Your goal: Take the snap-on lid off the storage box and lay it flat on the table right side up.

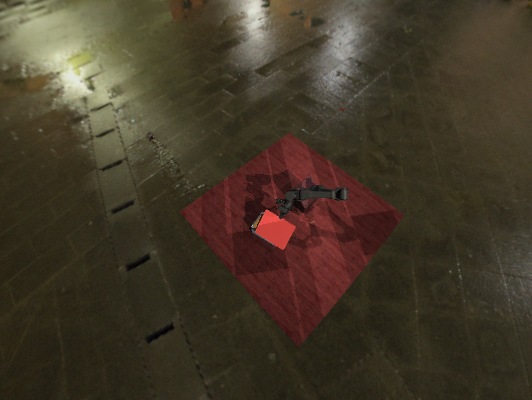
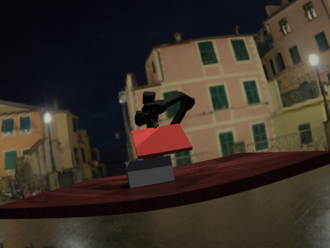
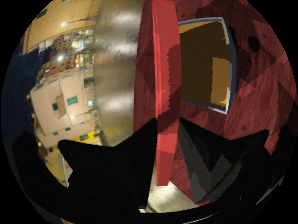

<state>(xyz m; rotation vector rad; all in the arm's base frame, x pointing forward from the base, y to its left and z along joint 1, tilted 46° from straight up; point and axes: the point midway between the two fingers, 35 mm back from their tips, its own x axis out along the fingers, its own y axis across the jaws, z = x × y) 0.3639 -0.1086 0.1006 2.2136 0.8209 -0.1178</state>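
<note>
My gripper tip is now 70 mm short of the red lid, 50 mm above it and 10 mm to the right of it. Round my gripper tip: grey storage box 180 mm below, 70 mm to the right, 50 mm ahead.
</note>
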